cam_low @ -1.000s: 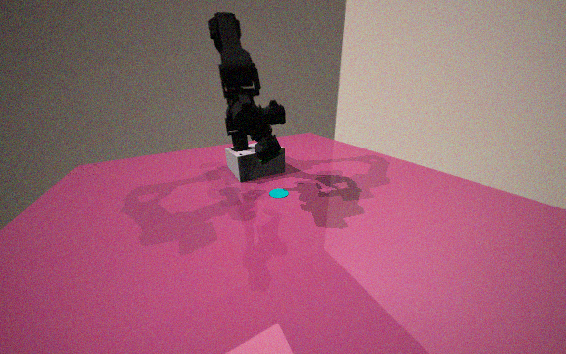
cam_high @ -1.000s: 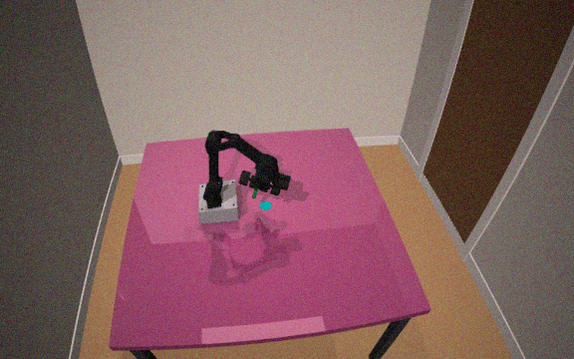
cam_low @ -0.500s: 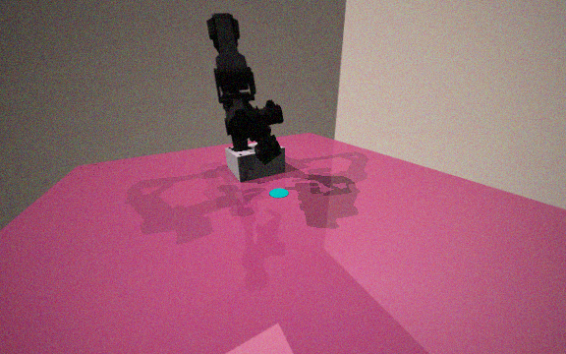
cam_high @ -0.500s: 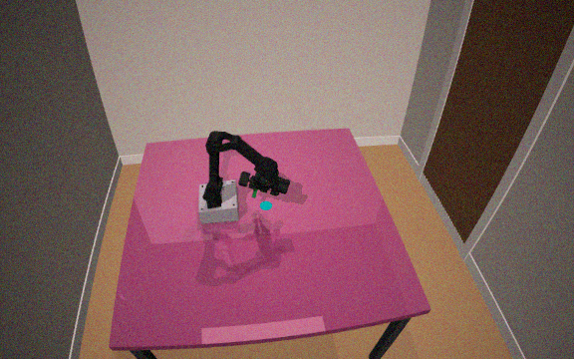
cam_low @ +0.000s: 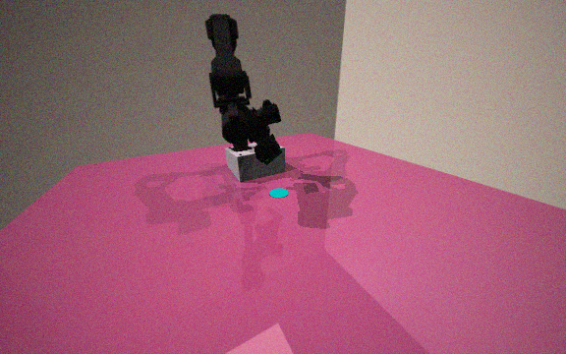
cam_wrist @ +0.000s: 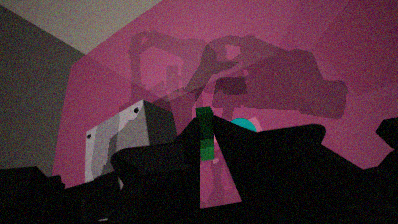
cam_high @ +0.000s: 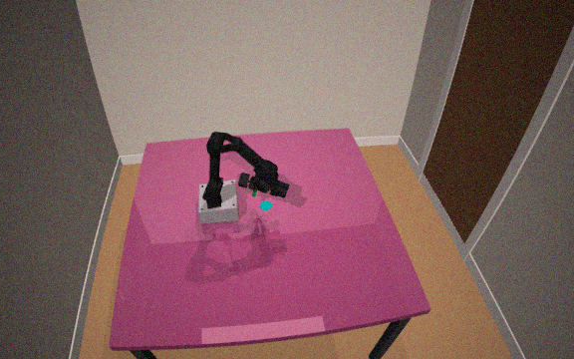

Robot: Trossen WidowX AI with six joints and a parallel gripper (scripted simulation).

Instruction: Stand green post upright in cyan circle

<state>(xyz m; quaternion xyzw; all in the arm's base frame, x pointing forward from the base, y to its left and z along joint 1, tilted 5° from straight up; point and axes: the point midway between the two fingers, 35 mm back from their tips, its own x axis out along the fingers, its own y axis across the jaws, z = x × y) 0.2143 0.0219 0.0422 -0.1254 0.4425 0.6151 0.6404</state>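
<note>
The cyan circle lies 4 cm ahead of my gripper tip, 2 cm to the right of it and 12 cm below it. Round my gripper tip: green post: 1 cm behind, 1 cm to the right, 1 cm below.
</note>
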